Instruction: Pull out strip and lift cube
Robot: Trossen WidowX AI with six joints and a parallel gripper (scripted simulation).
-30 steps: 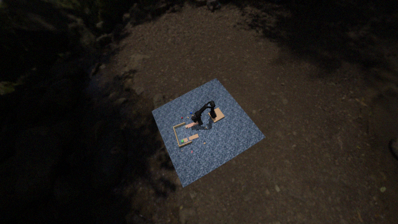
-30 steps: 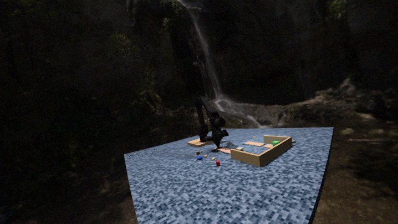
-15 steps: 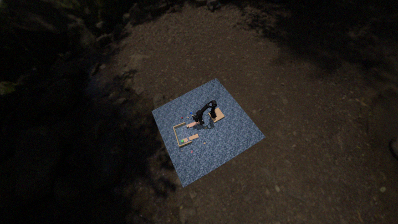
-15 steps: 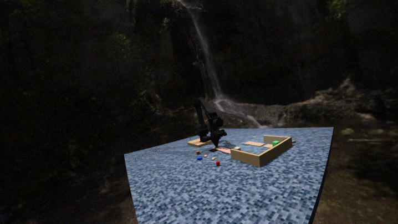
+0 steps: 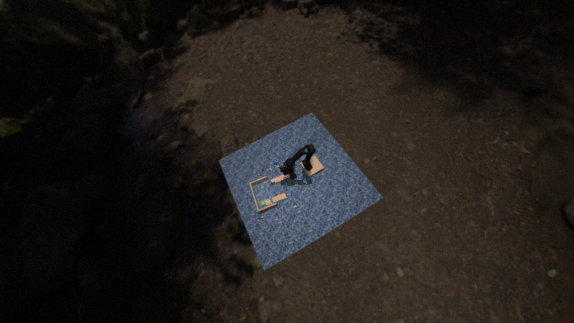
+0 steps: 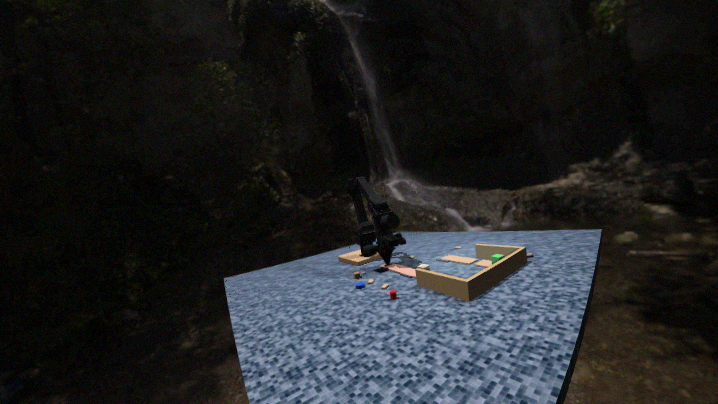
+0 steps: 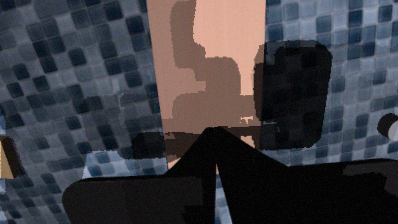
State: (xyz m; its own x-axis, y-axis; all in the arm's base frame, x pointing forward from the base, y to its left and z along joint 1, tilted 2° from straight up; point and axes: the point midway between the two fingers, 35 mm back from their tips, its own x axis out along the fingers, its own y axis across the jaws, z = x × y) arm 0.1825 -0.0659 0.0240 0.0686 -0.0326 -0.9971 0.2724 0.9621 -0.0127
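The pale pink strip lies 100 mm ahead of my gripper tip and 30 mm to the right of it. Round my gripper tip: red block: 220 mm ahead, 240 mm to the right, 10 mm above; blue piece: 60 mm ahead, 210 mm to the right.
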